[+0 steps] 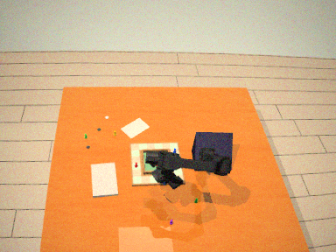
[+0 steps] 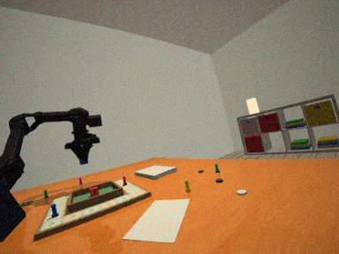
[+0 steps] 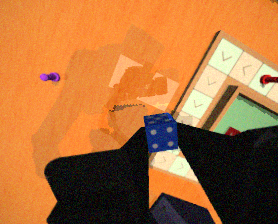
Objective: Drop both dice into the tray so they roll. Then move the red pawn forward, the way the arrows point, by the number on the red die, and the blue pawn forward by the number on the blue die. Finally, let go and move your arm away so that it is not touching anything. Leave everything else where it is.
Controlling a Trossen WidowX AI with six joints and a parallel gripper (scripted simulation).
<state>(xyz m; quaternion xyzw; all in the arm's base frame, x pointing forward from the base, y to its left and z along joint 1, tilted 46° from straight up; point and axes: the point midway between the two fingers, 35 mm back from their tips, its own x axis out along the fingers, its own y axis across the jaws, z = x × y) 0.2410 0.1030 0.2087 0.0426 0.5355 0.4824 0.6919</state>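
My gripper tip is 160 mm to the left of the red pawn, 140 mm short of it and 100 mm above it. From my gripper tip the other things lie so: green tray (200 mm to the right, 120 mm below, 30 mm ahead); purple pawn (160 mm to the left, 110 mm below, 40 mm behind); blue pawn (270 mm to the right, 100 mm below, 70 mm behind).
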